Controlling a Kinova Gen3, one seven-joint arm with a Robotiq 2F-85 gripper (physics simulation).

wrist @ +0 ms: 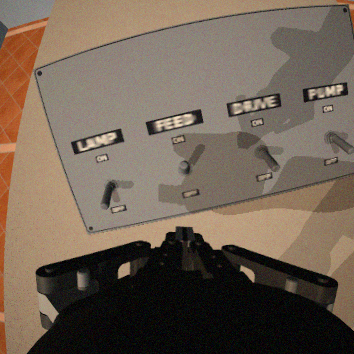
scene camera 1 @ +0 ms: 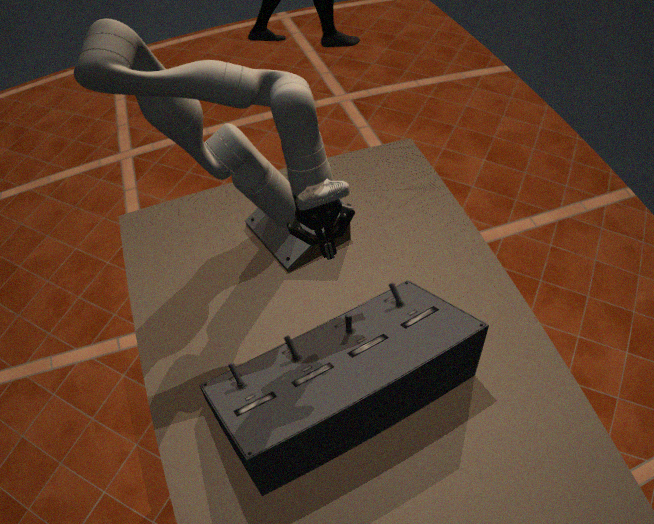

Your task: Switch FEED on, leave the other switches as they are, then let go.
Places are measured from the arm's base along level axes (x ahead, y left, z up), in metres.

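Pixels of known places: gripper, fingertip midpoint: (wrist: 182, 237) (scene camera 1: 330, 256); arm's base at its link origin: (scene camera 1: 290, 210).
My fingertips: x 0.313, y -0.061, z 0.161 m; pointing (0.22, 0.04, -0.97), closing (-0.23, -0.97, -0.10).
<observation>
Ahead of a thing's pixels: the offset from my fingertips to its top centre. Level surfaces: height alone.
The grey switch box (scene camera 1: 376, 366) (wrist: 125, 90) carries a row of levers. The FEED lever @[dx +0.082, dy -0.011, dz -0.082 m] (scene camera 1: 348, 324) (wrist: 184, 167) shows almost end-on in the wrist view, and its tilt differs from the others, towards ON. The LAMP lever @[dx +0.067, dy +0.108, dz -0.093 m] (scene camera 1: 396, 294) (wrist: 108, 195), DRIVE lever @[dx +0.072, dy -0.132, dz -0.093 m] (scene camera 1: 290, 348) (wrist: 269, 160) and PUMP lever @[dx +0.074, dy -0.252, dz -0.093 m] (scene camera 1: 235, 375) (wrist: 342, 143) lean towards their OFF side. My gripper (scene camera 1: 327, 249) (wrist: 182, 237) is shut and empty. It is on the robot's side of the box, clear of the FEED lever and touching no lever.
The box stands on a tan table @[dz -0.223 m] (scene camera 1: 382, 180). The robot's base plate (scene camera 1: 262, 233) is behind the gripper, on the same table. Arm shadows fall across the box and the table. A person's dark legs (scene camera 1: 325, 19) show on the tiled floor (scene camera 1: 425, 60) at the back.
</observation>
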